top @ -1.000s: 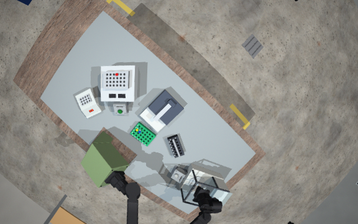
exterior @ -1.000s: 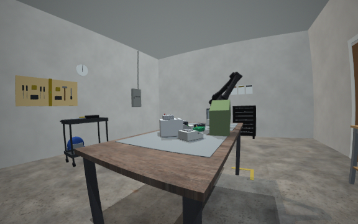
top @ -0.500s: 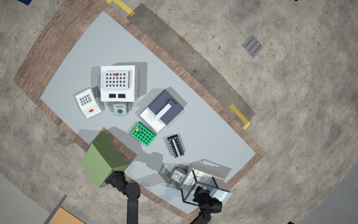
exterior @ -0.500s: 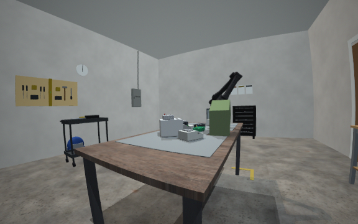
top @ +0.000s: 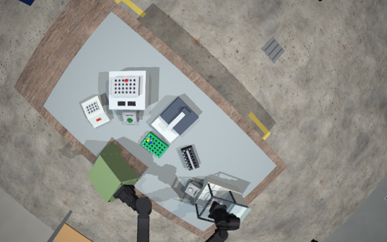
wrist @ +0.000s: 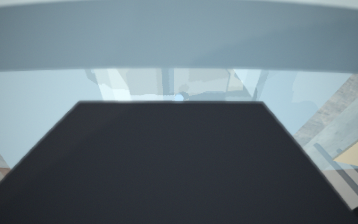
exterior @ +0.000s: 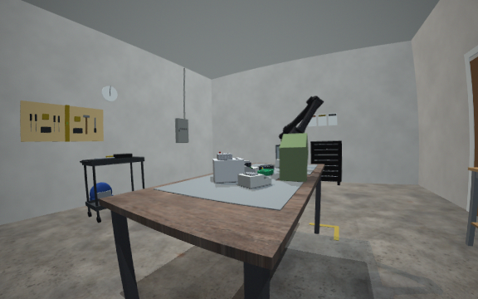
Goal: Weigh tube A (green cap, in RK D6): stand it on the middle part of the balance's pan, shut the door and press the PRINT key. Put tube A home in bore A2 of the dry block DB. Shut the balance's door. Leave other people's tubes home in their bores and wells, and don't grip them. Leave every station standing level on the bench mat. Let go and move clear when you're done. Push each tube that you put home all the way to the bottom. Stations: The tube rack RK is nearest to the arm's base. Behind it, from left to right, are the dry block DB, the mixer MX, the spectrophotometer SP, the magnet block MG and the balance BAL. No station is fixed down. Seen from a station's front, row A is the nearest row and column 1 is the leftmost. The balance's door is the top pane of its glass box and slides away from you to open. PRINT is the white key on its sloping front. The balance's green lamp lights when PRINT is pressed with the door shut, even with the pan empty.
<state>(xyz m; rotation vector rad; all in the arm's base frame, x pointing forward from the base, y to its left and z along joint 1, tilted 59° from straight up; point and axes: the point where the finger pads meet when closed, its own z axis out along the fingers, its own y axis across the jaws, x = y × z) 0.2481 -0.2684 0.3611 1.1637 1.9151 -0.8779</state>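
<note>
The balance pan is 50 mm below my hand. Also, from my hand: sliding door (30 mm ahead, 80 mm to the right, 80 mm above); then green-capped tube (20 mm below); then white print key (50 mm behind, 140 mm to the left, 60 mm below).
</note>
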